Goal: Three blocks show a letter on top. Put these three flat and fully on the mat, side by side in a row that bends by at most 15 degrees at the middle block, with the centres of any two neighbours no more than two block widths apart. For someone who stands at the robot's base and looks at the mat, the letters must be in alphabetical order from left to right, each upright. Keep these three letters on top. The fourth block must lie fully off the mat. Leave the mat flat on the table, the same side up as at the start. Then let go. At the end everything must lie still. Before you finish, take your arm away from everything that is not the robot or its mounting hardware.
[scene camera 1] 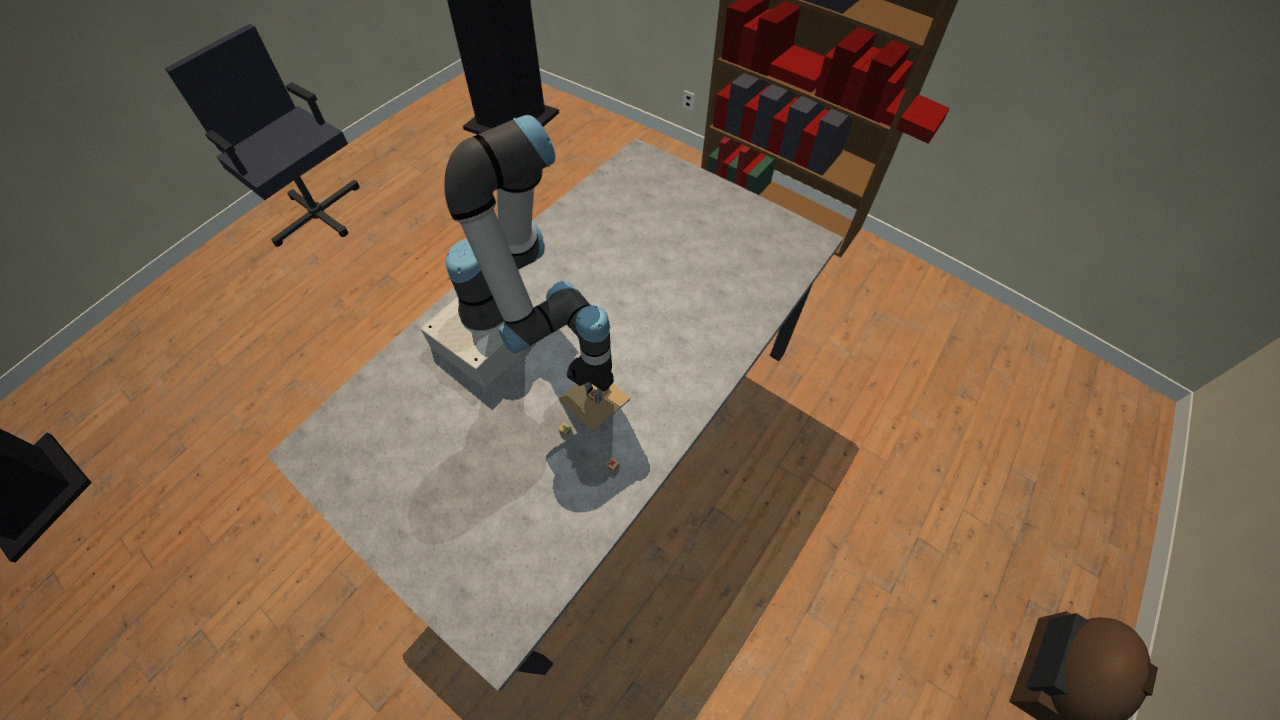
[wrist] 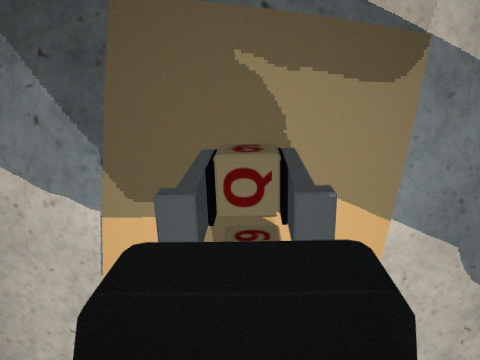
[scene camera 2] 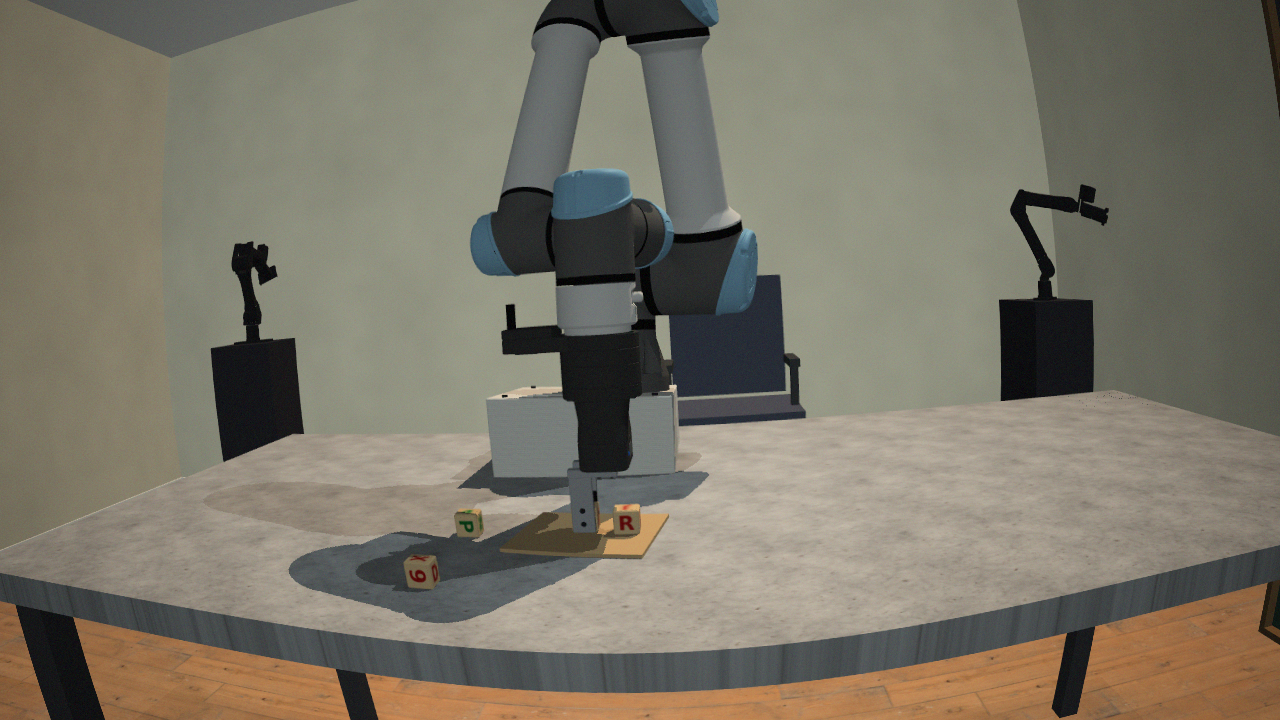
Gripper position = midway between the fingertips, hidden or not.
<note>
In view: the gripper [scene camera 2: 587,527], a tan mat [scene camera 2: 550,533], an X block [scene camera 2: 421,571] and a Q block [wrist: 247,176].
The tan mat is seen too in scene camera 1 [scene camera 1: 592,414] and in the wrist view [wrist: 344,94]. The gripper shows as well in the wrist view [wrist: 248,172]. The wrist view misses the X block: it is out of frame.
</note>
